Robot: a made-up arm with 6 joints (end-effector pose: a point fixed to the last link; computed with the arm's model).
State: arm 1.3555 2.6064 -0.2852 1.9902 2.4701 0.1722
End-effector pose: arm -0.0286 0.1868 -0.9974 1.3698 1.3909 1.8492
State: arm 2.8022 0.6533 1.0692 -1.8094 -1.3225 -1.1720
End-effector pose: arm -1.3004 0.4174 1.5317 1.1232 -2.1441 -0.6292
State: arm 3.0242 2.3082 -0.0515 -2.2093 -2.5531 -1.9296
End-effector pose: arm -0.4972 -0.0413 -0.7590 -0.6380 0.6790 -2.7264
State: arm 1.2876 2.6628 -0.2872 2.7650 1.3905 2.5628
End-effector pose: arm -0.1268 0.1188 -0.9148 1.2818 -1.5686 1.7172
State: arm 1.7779 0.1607 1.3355 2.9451 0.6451 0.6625
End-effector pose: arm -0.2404 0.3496 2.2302 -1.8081 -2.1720 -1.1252
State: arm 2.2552 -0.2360 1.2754 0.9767 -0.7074 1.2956
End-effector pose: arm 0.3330 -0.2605 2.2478 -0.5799 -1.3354 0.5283
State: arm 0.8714 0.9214 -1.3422 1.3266 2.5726 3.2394
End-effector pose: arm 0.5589 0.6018 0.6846 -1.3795 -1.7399 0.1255
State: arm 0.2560 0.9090 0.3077 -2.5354 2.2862 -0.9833
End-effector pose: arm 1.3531 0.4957 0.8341 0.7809 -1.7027 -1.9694
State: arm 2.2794 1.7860 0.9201 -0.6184 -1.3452 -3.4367
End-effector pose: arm -0.9152 1.2764 -0.3452 0.4754 0.7388 -1.5574
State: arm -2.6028 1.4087 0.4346 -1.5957 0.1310 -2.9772
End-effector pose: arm -1.2566 -0.7560 0.0803 0.3855 1.8620 -1.1140
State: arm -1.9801 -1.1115 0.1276 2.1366 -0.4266 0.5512
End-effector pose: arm 0.5323 1.0027 1.5618 0.9601 -1.4324 1.4855
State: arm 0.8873 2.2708 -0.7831 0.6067 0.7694 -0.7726
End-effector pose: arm 0.4009 0.2755 -0.5734 -0.4511 2.4261 0.2140
